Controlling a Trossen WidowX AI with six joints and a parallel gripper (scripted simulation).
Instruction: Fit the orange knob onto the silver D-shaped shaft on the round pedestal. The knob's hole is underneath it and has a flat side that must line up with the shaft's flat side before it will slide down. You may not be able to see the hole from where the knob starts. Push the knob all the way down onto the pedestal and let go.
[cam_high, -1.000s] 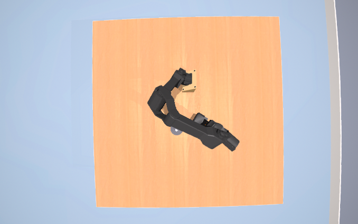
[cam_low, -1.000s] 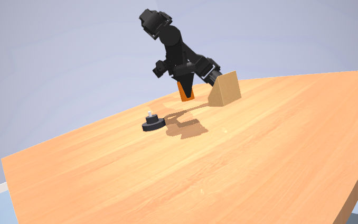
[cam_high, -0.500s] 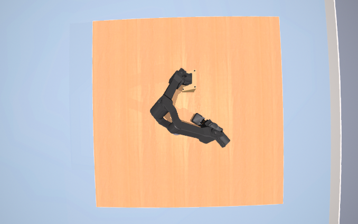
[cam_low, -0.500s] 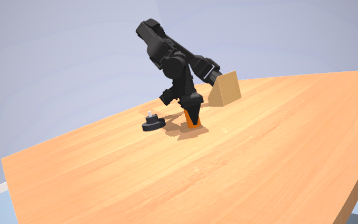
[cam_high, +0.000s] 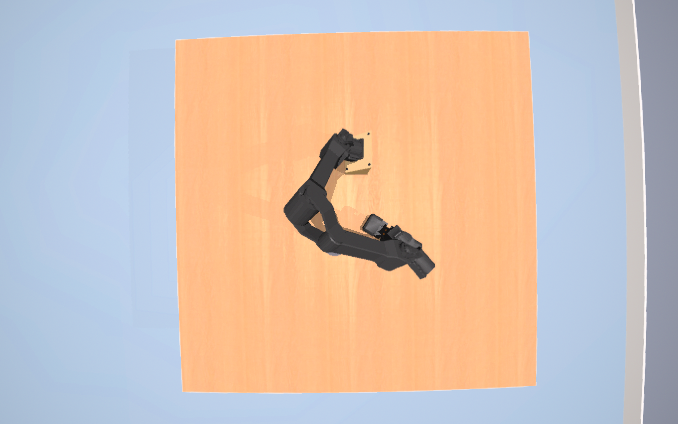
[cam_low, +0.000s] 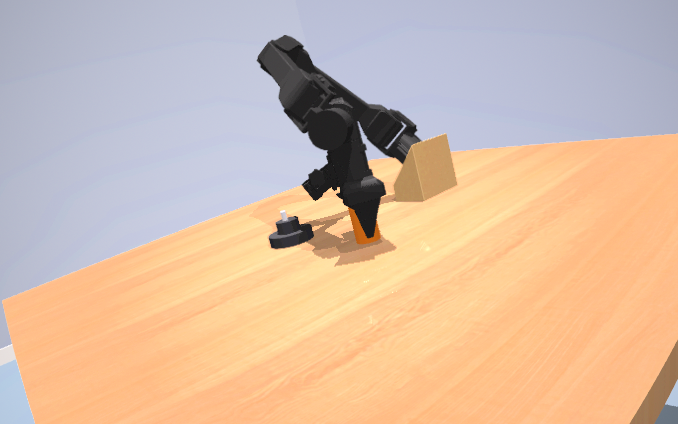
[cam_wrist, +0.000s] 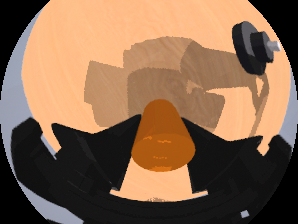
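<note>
Now: gripper tip 3 cm below the orange knob. Round my gripper tip: round pedestal 4 cm ahead, 18 cm to the right, 2 cm above.
</note>
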